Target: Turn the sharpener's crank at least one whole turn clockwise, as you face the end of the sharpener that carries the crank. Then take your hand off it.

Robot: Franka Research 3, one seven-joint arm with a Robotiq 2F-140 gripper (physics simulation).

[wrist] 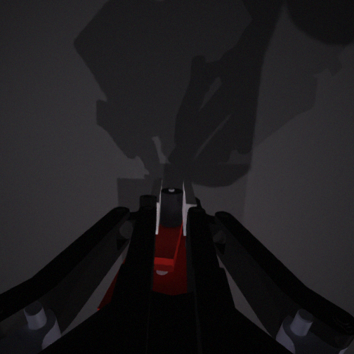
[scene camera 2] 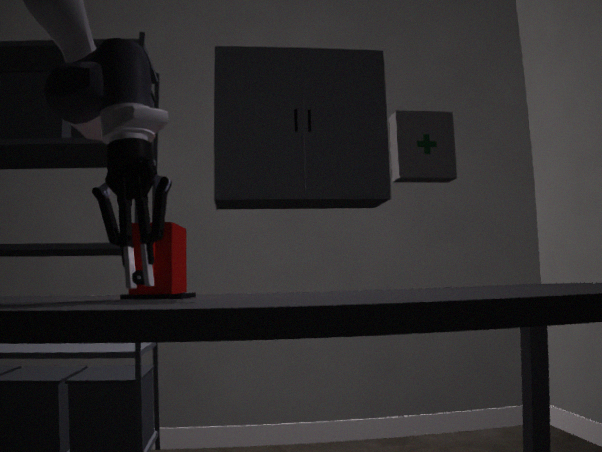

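Observation:
The red sharpener (scene camera 2: 172, 260) (wrist: 172, 286) stands upright on a thin black base (scene camera 2: 189, 295) on the table, with a front face and a narrower side face showing in the scene view. The crank's black round knob (scene camera 2: 138, 277) (wrist: 171, 210) is between the pale fingertips, low in front of the sharpener's left part in the scene view. My gripper (scene camera 2: 139, 270) (wrist: 171, 190) points down and is shut on this knob. The fingers hide much of the sharpener and most of the crank arm, so the arm's exact angle is hard to tell.
The dark table (scene camera 2: 350, 320) runs across the scene view. A shelf rack (scene camera 2: 55, 156) stands behind the arm at the left. A grey wall cabinet (scene camera 2: 260, 125) and a first-aid box (scene camera 2: 440, 165) hang on the back wall, away from the arm.

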